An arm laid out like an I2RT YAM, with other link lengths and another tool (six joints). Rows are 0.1 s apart.
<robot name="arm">
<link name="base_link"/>
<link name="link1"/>
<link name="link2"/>
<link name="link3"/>
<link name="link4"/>
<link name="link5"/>
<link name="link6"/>
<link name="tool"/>
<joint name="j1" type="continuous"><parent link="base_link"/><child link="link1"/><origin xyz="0.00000 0.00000 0.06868"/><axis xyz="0 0 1"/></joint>
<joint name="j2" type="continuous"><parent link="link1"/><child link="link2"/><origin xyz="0.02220 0.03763 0.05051" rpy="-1.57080 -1.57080 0.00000"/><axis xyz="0 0 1"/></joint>
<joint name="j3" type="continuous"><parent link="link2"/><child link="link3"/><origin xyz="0.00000 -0.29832 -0.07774" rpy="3.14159 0.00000 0.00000"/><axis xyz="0 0 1"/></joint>
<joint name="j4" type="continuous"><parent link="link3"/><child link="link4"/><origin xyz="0.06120 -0.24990 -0.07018"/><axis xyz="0 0 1"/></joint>
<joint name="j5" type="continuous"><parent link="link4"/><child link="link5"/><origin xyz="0.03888 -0.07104 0.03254" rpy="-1.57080 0.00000 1.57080"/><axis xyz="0 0 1"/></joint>
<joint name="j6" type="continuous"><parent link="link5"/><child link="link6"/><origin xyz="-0.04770 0.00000 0.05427" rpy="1.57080 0.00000 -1.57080"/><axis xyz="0 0 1"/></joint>
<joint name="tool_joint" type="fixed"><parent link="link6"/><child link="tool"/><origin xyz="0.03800 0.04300 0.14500" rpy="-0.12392 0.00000 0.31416"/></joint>
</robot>
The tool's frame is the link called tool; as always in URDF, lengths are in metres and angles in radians. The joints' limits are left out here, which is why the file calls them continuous.
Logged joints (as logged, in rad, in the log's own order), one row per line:
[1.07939, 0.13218, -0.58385, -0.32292, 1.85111, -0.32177]
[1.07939, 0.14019, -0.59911, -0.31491, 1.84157, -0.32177]
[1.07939, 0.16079, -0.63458, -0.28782, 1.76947, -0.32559]
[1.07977, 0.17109, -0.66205, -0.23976, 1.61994, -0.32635]
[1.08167, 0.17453, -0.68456, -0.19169, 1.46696, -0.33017]
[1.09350, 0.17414, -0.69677, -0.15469, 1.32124, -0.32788]
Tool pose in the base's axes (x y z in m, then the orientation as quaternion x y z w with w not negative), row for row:
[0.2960, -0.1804, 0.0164, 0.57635, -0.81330, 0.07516, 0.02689]
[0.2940, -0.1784, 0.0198, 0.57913, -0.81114, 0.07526, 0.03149]
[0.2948, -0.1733, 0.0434, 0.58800, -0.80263, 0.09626, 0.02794]
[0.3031, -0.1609, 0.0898, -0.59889, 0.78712, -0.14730, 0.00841]
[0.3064, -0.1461, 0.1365, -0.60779, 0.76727, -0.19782, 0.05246]
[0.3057, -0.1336, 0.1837, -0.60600, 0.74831, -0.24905, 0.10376]
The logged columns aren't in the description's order. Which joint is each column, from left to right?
Columns, left to right: j3, j5, j4, j1, j2, j6.
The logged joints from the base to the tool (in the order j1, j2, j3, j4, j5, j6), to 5 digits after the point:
[-0.32292, 1.85111, 1.07939, -0.58385, 0.13218, -0.32177]
[-0.31491, 1.84157, 1.07939, -0.59911, 0.14019, -0.32177]
[-0.28782, 1.76947, 1.07939, -0.63458, 0.16079, -0.32559]
[-0.23976, 1.61994, 1.07977, -0.66205, 0.17109, -0.32635]
[-0.19169, 1.46696, 1.08167, -0.68456, 0.17453, -0.33017]
[-0.15469, 1.32124, 1.09350, -0.69677, 0.17414, -0.32788]

